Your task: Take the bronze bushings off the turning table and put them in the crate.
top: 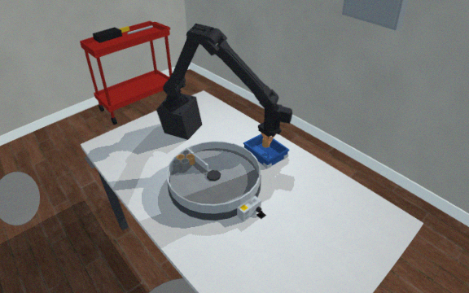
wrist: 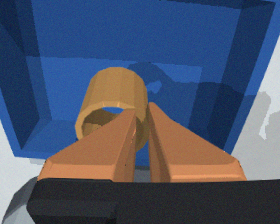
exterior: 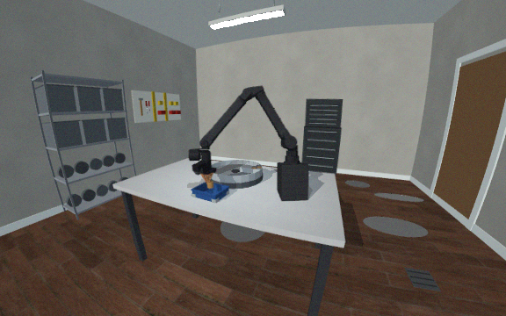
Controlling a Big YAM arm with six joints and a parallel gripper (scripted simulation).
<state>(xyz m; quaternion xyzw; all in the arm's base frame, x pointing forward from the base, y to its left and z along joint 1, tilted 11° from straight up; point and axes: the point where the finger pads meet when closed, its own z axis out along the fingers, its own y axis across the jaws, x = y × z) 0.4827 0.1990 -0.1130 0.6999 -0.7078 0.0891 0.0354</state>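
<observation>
Right now the crate is 10 mm behind my hand and 60 mm below it. From my hand the other things lie so: grey turning table: 20 mm behind, 340 mm to the right, 30 mm below.
</observation>
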